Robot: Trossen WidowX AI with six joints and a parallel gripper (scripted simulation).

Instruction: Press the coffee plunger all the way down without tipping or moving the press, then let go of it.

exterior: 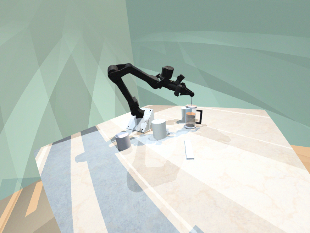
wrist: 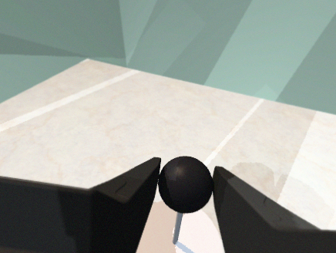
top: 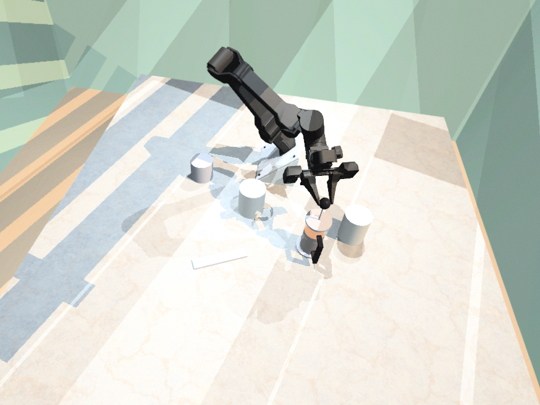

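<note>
The glass coffee press is 110 mm below my gripper tip.
</note>
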